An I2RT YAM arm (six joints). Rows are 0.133 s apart.
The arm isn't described. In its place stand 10 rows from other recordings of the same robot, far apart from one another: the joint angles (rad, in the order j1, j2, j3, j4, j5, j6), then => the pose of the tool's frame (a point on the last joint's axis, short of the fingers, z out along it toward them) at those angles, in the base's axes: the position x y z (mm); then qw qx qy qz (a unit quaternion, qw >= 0).
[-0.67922 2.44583 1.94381 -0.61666 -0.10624 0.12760] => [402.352, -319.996, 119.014, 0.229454, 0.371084, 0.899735, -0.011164]
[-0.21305 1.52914 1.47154 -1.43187 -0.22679 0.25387] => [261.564, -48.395, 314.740, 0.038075, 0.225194, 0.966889, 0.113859]
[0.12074 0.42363 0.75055 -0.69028 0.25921 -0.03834] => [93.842, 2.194, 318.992, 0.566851, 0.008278, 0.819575, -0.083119]
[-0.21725 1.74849 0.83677 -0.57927 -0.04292 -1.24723] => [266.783, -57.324, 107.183, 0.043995, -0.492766, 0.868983, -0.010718]
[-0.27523 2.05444 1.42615 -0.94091 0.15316 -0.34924] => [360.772, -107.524, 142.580, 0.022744, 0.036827, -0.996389, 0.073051]
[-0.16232 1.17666 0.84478 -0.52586 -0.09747 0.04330] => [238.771, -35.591, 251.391, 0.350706, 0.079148, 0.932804, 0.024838]
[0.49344 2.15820 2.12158 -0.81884 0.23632 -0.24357] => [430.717, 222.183, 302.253, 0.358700, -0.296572, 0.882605, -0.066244]
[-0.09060 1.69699 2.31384 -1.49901 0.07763 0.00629] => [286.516, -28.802, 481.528, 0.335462, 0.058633, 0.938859, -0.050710]
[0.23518 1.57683 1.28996 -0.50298 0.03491 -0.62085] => [341.330, 80.510, 287.894, 0.370421, -0.377721, 0.843940, -0.088774]
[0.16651 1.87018 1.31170 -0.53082 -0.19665 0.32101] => [381.352, 71.146, 190.287, 0.207254, 0.051250, 0.965393, 0.149785]
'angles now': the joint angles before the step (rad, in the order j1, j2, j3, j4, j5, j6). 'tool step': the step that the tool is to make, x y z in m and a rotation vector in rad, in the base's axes. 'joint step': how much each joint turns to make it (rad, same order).
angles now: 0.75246, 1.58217, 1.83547, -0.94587, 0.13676, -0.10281
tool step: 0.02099, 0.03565, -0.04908, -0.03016, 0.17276, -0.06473
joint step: 0.03165, 0.14230, -0.00191, -0.02021, -0.00001, 0.13885
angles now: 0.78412, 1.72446, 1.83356, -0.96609, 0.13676, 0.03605
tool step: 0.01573, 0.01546, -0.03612, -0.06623, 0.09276, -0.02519
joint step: -0.00038, 0.09649, -0.00004, -0.02020, 0.00038, 0.03128
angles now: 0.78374, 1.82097, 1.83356, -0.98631, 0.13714, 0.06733
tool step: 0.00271, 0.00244, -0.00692, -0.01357, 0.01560, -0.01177
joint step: 0.00001, 0.01794, -0.00001, -0.00418, 0.00535, 0.01069
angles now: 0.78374, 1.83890, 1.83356, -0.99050, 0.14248, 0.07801
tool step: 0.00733, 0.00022, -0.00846, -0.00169, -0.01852, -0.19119
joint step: -0.00267, 0.02403, -0.00153, 0.00687, 0.11330, 0.15450
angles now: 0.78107, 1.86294, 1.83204, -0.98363, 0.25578, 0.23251
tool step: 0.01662, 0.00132, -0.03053, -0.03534, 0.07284, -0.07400
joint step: -0.02594, 0.07365, -0.00453, -0.01300, 0.00153, 0.05608
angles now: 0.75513, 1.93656, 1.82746, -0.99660, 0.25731, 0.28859
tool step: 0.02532, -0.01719, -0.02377, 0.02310, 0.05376, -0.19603
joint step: -0.07058, 0.05264, -0.00992, 0.00114, 0.00495, 0.14075
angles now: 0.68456, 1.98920, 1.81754, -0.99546, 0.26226, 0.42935
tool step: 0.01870, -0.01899, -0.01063, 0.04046, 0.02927, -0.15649
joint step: -0.06333, 0.02555, -0.00080, 0.00002, -0.01067, 0.10872
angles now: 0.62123, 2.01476, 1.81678, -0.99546, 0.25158, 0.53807
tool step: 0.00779, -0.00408, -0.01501, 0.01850, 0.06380, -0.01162
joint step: -0.02250, 0.03510, 0.00000, -0.00840, -0.05226, 0.00801
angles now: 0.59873, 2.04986, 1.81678, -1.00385, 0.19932, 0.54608
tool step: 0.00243, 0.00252, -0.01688, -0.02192, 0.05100, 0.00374
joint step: 0.00075, 0.03965, -0.00002, -0.01488, -0.01106, 0.00037
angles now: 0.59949, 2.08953, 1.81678, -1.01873, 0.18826, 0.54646
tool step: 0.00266, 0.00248, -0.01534, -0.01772, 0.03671, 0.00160
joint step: 0.00076, 0.03664, 0.00002, -0.00383, -0.00611, 0.00077
